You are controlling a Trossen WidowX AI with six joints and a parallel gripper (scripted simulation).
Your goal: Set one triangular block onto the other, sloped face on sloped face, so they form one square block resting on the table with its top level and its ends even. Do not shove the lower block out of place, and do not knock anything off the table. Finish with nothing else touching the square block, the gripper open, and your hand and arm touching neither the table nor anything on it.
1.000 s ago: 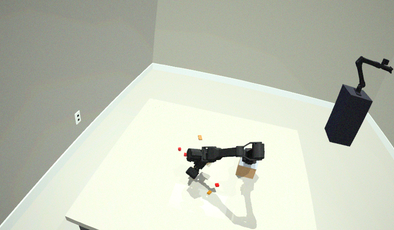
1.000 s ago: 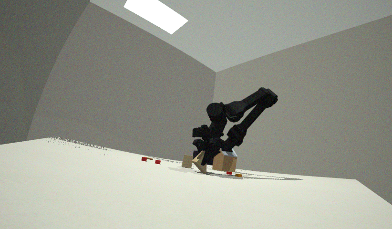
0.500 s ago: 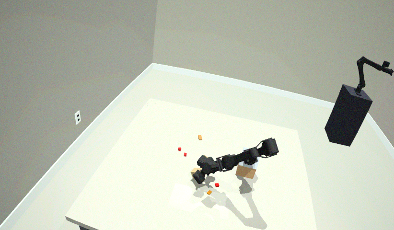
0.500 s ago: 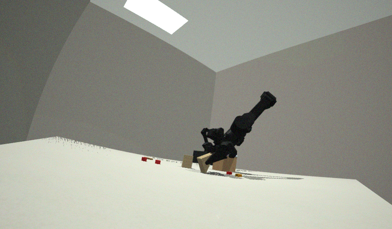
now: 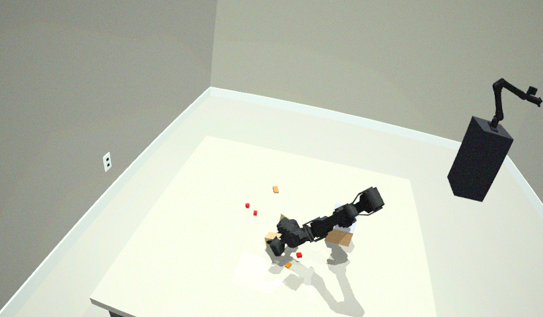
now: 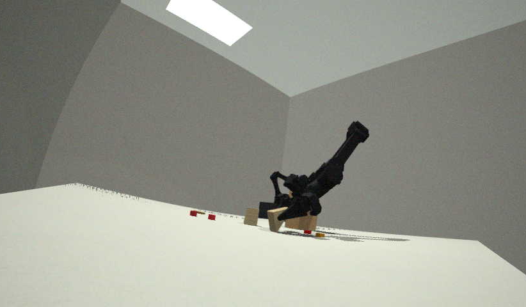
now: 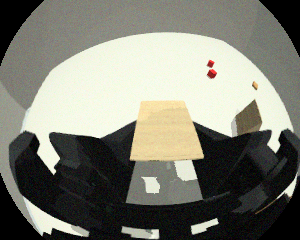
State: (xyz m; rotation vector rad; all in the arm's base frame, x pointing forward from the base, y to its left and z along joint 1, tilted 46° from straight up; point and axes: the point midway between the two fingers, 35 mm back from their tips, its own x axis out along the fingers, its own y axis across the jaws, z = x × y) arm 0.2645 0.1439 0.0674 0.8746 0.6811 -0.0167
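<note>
Right now the triangular wooden block is 1 cm behind my gripper tip and 1 cm above it. Also, from my gripper tip: orange cube 10 cm behind, 9 cm to the left, 3 cm below; then red cube 13 cm behind, 2 cm to the left, 3 cm below.
</note>
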